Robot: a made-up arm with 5 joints. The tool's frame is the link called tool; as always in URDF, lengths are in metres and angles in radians. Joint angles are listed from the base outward.
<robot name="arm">
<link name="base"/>
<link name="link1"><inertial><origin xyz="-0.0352 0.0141 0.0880"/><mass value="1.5"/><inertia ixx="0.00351" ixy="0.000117" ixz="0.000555" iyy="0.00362" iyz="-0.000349" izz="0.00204"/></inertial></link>
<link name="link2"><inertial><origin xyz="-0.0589 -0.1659 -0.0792"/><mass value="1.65"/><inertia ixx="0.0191" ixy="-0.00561" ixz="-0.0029" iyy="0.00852" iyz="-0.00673" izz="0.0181"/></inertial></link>
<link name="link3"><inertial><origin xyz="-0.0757 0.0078 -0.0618"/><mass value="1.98"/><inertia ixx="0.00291" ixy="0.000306" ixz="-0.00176" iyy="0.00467" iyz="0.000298" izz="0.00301"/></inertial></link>
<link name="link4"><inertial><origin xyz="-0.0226 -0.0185 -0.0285"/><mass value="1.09"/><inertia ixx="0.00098" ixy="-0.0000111" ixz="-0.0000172" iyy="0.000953" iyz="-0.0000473" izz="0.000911"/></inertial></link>
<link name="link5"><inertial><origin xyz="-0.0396 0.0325 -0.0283"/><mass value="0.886"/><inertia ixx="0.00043" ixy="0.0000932" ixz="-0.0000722" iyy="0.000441" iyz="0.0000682" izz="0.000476"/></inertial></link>
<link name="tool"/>
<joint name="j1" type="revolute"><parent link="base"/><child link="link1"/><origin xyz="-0.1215 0.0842 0.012" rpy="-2.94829 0.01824 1.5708"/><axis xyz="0 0 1"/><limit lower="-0.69" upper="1.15"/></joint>
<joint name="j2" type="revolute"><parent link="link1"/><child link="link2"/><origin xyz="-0.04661 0.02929 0.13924" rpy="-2.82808 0.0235 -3.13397"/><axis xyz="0 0 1"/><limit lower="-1.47" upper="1.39"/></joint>
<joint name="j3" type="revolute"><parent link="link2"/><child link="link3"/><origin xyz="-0.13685 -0.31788 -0.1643" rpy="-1.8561 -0.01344 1.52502"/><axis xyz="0 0 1"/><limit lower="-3.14" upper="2.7"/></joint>
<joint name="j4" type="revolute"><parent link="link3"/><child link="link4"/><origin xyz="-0.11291 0.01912 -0.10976" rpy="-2.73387 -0.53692 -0.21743"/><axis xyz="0 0 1"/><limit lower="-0.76" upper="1.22"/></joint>
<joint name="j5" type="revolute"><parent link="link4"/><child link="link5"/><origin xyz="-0.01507 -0.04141 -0.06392" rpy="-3.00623 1.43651 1.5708"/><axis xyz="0 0 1"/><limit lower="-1.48" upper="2"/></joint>
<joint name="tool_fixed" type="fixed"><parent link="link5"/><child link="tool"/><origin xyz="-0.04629 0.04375 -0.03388" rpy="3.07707 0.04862 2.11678"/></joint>
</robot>
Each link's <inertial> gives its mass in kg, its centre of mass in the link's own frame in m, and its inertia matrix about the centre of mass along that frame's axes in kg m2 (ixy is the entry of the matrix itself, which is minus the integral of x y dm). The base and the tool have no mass. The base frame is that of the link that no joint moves.
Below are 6 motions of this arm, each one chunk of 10 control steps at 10 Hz.
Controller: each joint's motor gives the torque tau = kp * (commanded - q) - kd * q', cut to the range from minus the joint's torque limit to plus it. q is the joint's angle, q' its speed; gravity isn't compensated. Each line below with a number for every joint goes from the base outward.
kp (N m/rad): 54 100 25 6.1 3
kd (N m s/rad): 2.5 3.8 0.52 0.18 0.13
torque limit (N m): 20 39 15 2.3 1.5
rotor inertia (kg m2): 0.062 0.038 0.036 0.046 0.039
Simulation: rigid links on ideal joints. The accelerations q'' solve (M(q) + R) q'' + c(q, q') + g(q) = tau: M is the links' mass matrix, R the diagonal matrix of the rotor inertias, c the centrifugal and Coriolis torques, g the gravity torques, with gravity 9.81 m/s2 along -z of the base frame. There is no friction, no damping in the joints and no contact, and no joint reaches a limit. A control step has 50 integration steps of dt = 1/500 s. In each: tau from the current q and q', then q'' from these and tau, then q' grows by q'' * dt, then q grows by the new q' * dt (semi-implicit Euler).
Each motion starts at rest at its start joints. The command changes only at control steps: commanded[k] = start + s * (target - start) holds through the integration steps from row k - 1 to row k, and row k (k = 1, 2, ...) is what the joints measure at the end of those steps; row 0 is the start. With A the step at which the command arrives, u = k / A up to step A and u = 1 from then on. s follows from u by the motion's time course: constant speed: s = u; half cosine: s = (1 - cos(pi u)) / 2; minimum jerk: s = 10 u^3 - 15 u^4 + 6 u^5; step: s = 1 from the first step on.
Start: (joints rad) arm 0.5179 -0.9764 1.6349 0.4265 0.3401
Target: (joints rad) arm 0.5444 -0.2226 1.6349 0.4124 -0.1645
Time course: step
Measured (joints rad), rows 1 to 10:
1: 0.9702 -0.3872 1.6212 0.4453 0.1357
2: 0.6556 -0.2469 1.4265 0.5076 -0.2630
3: 0.4251 -0.1141 1.4154 0.4639 -0.4583
4: 0.3477 -0.0829 1.5776 0.3872 -0.3491
5: 0.4418 -0.1532 1.6180 0.3819 -0.1122
6: 0.5980 -0.2480 1.5287 0.4439 0.0238
7: 0.6921 -0.3007 1.5415 0.5050 -0.0265
8: 0.6872 -0.2946 1.6240 0.5117 -0.1973
9: 0.6205 -0.2504 1.6092 0.4699 -0.3454
10: 0.5546 -0.2081 1.5475 0.4249 -0.3577

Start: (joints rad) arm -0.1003 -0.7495 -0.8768 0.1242 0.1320
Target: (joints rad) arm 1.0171 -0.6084 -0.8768 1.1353 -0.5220
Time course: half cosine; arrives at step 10
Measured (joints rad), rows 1 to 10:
1: -0.0536 -0.7242 -0.9252 0.1139 0.1432
2: 0.0204 -0.7061 -0.9532 0.1354 0.1590
3: 0.1375 -0.6920 -0.9090 0.2456 0.1377
4: 0.2975 -0.6808 -0.8982 0.4261 0.0504
5: 0.4880 -0.6726 -0.9145 0.6241 -0.1010
6: 0.6800 -0.6656 -0.9064 0.7977 -0.2883
7: 0.8477 -0.6552 -0.9009 0.9351 -0.4732
8: 0.9762 -0.6412 -0.9126 1.0398 -0.6157
9: 1.0542 -0.6286 -0.9165 1.1105 -0.6904
10: 1.0775 -0.6222 -0.9114 1.1371 -0.6956

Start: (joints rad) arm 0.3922 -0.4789 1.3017 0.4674 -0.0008
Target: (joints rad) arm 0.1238 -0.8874 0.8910 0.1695 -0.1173
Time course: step
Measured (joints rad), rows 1 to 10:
1: 0.0702 -0.8447 0.7518 0.3228 -0.0381
2: 0.1833 -0.8612 0.5181 0.0719 -0.0867
3: 0.2230 -0.8991 0.7664 0.0233 -0.1301
4: 0.2309 -0.9217 0.8822 0.1514 -0.1703
5: 0.2311 -0.9079 0.7422 0.2799 -0.1869
6: 0.2037 -0.8796 0.6867 0.2830 -0.1542
7: 0.1588 -0.8597 0.7575 0.1908 -0.0921
8: 0.1337 -0.8501 0.7743 0.1197 -0.0479
9: 0.1382 -0.8501 0.7342 0.1350 -0.0455
10: 0.1573 -0.8602 0.7298 0.1988 -0.0755

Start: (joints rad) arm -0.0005 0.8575 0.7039 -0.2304 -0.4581
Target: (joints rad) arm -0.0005 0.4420 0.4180 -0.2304 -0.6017
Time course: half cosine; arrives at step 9
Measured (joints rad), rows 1 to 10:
1: -0.0302 0.8190 0.5647 -0.2222 -0.4620
2: -0.0573 0.7883 0.4424 -0.1961 -0.4731
3: -0.0858 0.7538 0.4684 -0.1844 -0.4837
4: -0.0943 0.6970 0.4417 -0.2063 -0.4916
5: -0.0802 0.6172 0.3463 -0.2341 -0.5064
6: -0.0492 0.5343 0.3009 -0.2369 -0.5379
7: -0.0092 0.4623 0.2991 -0.2204 -0.5829
8: 0.0263 0.4090 0.2832 -0.2070 -0.6277
9: 0.0458 0.3865 0.2694 -0.2052 -0.6554
10: 0.0396 0.3930 0.2765 -0.2122 -0.6555

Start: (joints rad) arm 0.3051 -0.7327 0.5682 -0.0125 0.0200
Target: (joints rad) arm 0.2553 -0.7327 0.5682 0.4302 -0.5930
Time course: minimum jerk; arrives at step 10
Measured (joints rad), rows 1 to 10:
1: 0.3368 -0.7193 0.4220 -0.0075 0.0178
2: 0.3591 -0.7169 0.3218 0.0251 0.0066
3: 0.3552 -0.7259 0.4180 0.0814 -0.0304
4: 0.3461 -0.7337 0.4634 0.1432 -0.1130
5: 0.3421 -0.7308 0.4077 0.2150 -0.2383
6: 0.3302 -0.7243 0.3924 0.2945 -0.3757
7: 0.3114 -0.7210 0.4257 0.3635 -0.4935
8: 0.2998 -0.7190 0.4297 0.4068 -0.5713
9: 0.2986 -0.7179 0.4118 0.4191 -0.5990
10: 0.3015 -0.7195 0.4126 0.4080 -0.5829

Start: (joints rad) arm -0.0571 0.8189 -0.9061 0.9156 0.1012
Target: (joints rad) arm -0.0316 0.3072 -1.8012 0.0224 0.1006
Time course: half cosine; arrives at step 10
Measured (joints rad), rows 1 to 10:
1: -0.0893 0.7866 -0.9723 0.8794 0.1102
2: -0.1142 0.7567 -1.0732 0.7850 0.1380
3: -0.1269 0.7138 -1.1409 0.6602 0.1699
4: -0.1184 0.6436 -1.2503 0.5255 0.1853
5: -0.0901 0.5510 -1.3835 0.3909 0.1734
6: -0.0538 0.4570 -1.4959 0.2618 0.1348
7: -0.0308 0.3789 -1.5980 0.1415 0.0836
8: -0.0290 0.3267 -1.6882 0.0395 0.0440
9: -0.0377 0.3009 -1.7366 -0.0281 0.0350
10: -0.0437 0.2957 -1.7379 -0.0478 0.0563

